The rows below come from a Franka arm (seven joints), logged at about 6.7 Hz.
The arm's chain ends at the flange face. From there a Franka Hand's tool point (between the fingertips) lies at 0.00 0.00 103.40 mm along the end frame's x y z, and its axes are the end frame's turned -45 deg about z.
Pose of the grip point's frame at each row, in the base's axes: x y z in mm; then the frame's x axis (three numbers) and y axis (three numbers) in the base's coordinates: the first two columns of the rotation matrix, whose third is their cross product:
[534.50, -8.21, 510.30, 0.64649, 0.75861, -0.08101, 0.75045, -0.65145, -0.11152]
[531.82, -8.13, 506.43, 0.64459, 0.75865, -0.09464, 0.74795, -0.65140, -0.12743]
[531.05, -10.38, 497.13, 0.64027, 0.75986, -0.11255, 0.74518, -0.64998, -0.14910]
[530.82, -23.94, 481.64, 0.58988, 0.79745, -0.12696, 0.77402, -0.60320, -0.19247]
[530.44, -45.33, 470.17, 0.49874, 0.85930, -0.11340, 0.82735, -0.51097, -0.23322]
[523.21, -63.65, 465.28, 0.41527, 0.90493, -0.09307, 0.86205, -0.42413, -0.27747]
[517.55, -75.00, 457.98, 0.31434, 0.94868, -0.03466, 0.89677, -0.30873, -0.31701]
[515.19, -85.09, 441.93, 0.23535, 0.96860, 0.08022, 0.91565, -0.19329, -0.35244]
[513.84, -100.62, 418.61, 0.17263, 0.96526, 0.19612, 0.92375, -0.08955, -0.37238]
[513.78, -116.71, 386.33, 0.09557, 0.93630, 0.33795, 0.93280, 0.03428, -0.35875]
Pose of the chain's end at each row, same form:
[548.70, -9.38, 612.71, 0.98779, 0.07577, -0.13614, 0.07351, -0.99706, -0.02157]
[548.19, -9.30, 608.52, 0.98467, 0.07584, -0.15703, 0.07309, -0.99706, -0.02319]
[550.33, -11.58, 598.71, 0.97966, 0.07770, -0.18501, 0.07418, -0.99691, -0.02584]
[554.61, -25.52, 582.25, 0.96442, 0.13736, -0.22587, 0.13021, -0.99041, -0.04632]
[557.15, -47.66, 570.03, 0.93769, 0.24631, -0.24510, 0.23236, -0.96893, -0.08473]
[553.25, -67.27, 564.15, 0.90320, 0.33998, -0.26201, 0.31592, -0.93979, -0.13039]
[549.75, -82.09, 555.98, 0.85638, 0.45251, -0.24867, 0.41184, -0.88912, -0.19965]
[548.88, -101.26, 538.34, 0.81388, 0.54823, -0.19249, 0.48104, -0.82158, -0.30594]
[549.19, -126.00, 512.41, 0.77526, 0.61922, -0.12463, 0.53112, -0.74586, -0.40199]
[549.71, -152.85, 476.30, 0.72717, 0.68630, -0.01471, 0.59201, -0.63782, -0.49264]

